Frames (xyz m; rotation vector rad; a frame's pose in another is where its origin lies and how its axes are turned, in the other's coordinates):
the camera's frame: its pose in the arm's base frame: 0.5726 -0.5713 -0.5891 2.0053 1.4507 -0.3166
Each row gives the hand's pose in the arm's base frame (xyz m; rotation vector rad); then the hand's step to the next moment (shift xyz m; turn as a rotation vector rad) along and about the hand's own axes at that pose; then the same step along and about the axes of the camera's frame.
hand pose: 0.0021 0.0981 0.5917 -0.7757 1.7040 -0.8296
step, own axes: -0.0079 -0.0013 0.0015 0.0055 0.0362 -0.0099
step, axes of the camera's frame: 0.0029 0.0039 -0.0065 0.0240 -0.0273 0.0107
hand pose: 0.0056 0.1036 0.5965 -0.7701 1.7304 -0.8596
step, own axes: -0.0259 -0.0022 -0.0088 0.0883 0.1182 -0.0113
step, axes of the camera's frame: 0.0073 0.0010 -0.0264 0.0529 -0.0914 0.1036
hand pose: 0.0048 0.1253 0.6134 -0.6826 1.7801 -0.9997
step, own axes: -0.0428 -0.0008 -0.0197 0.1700 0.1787 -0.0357
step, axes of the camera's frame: 0.0170 -0.0001 -0.0440 0.0579 -0.1673 0.1754
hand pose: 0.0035 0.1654 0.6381 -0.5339 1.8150 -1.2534
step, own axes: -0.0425 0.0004 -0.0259 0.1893 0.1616 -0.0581
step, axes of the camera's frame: 0.0246 0.0004 -0.0432 0.0340 -0.1902 0.1673
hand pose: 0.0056 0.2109 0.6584 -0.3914 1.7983 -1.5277
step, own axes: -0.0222 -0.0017 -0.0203 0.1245 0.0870 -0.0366
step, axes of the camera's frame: 0.0171 -0.0014 -0.0248 0.0070 -0.1205 0.0992
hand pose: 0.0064 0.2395 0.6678 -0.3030 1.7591 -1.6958
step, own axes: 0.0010 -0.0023 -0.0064 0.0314 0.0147 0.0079
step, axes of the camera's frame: 0.0005 -0.0051 -0.0046 -0.0107 -0.0172 0.0292
